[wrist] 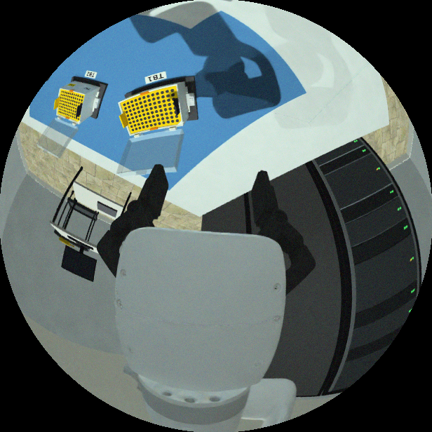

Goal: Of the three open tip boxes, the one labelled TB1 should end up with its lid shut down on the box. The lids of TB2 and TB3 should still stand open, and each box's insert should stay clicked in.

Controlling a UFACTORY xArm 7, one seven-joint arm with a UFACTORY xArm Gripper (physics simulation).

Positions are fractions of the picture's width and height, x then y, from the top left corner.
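Note:
What you'd see here is the gripper (0.48,0.41), and there's a clear lid (0.33,0.35) too.

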